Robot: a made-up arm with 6 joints. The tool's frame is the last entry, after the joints.
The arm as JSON. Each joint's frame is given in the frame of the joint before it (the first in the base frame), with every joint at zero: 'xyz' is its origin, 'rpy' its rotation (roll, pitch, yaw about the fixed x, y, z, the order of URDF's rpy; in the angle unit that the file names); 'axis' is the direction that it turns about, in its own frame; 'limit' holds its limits. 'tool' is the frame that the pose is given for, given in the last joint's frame.
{
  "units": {
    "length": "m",
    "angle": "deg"
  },
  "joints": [
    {
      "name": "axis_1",
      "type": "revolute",
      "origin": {
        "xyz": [
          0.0,
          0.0,
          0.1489
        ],
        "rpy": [
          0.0,
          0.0,
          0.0
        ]
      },
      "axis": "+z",
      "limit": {
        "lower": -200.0,
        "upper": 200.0
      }
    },
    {
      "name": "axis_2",
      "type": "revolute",
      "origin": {
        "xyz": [
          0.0,
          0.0,
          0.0
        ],
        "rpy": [
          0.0,
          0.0,
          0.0
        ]
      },
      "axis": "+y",
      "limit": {
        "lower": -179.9,
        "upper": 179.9
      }
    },
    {
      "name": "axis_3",
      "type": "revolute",
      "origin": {
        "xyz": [
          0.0,
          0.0,
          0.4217
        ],
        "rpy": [
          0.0,
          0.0,
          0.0
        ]
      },
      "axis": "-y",
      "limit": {
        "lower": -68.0,
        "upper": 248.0
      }
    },
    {
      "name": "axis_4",
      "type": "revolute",
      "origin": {
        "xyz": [
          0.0,
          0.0,
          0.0
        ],
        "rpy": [
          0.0,
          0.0,
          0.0
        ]
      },
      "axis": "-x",
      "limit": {
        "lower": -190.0,
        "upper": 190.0
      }
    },
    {
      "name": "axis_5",
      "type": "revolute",
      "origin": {
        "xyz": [
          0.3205,
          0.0,
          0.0
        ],
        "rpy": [
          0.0,
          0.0,
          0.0
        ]
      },
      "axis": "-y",
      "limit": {
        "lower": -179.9,
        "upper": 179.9
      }
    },
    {
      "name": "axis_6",
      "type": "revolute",
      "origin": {
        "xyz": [
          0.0,
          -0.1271,
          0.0
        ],
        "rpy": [
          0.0,
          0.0,
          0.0
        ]
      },
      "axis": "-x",
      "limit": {
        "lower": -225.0,
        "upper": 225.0
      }
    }
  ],
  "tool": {
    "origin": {
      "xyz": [
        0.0,
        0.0,
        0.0
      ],
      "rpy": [
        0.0,
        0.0,
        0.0
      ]
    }
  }
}
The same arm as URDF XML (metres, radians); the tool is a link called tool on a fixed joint. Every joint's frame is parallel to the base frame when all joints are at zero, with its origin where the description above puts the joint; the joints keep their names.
<robot name="arm">
<joint name="tool_joint" type="fixed"><parent link="link6"/><child link="tool"/><origin xyz="0 0 0"/></joint>
<joint name="axis_6" type="revolute"><parent link="link5"/><child link="link6"/><origin xyz="0 -0.1271 0"/><axis xyz="-1 0 0"/><limit lower="-3.927" upper="3.927"/></joint>
<joint name="axis_5" type="revolute"><parent link="link4"/><child link="link5"/><origin xyz="0.3205 0 0"/><axis xyz="0 -1 0"/><limit lower="-3.1398" upper="3.1398"/></joint>
<joint name="axis_4" type="revolute"><parent link="link3"/><child link="link4"/><origin xyz="0 0 0"/><axis xyz="-1 0 0"/><limit lower="-3.3161" upper="3.3161"/></joint>
<joint name="axis_3" type="revolute"><parent link="link2"/><child link="link3"/><origin xyz="0 0 0.4217"/><axis xyz="0 -1 0"/><limit lower="-1.1868" upper="4.3284"/></joint>
<joint name="axis_2" type="revolute"><parent link="link1"/><child link="link2"/><origin xyz="0 0 0"/><axis xyz="0 1 0"/><limit lower="-3.1398" upper="3.1398"/></joint>
<joint name="axis_1" type="revolute"><parent link="base"/><child link="link1"/><origin xyz="0 0 0.1489"/><axis xyz="0 0 1"/><limit lower="-3.4907" upper="3.4907"/></joint>
<link name="base"/>
<link name="link1"/>
<link name="link2"/>
<link name="link3"/>
<link name="link4"/>
<link name="link5"/>
<link name="link6"/>
<link name="tool"/>
</robot>

